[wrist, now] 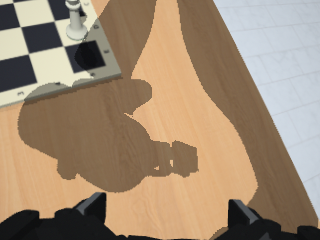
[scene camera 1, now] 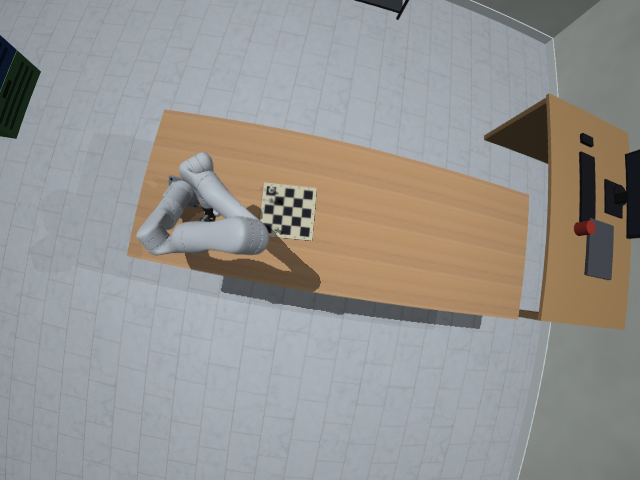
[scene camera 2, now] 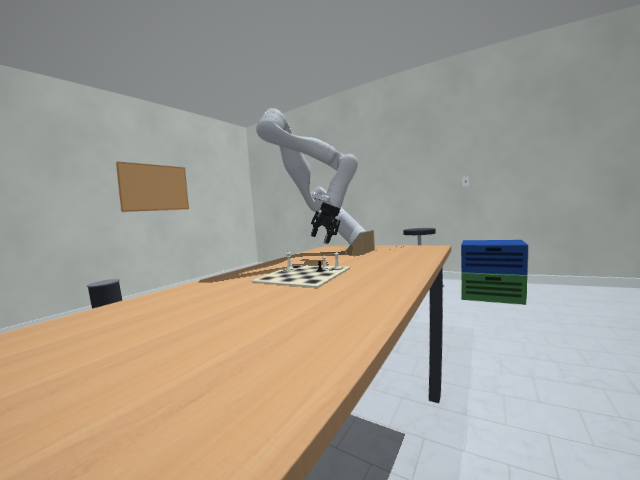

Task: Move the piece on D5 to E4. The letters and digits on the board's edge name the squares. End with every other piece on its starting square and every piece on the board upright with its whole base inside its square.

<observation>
In view: my gripper [wrist: 166, 209] and a small chessboard [scene camera 1: 294, 216].
The small chessboard also shows in scene camera 2 [scene camera 2: 302, 275].
</observation>
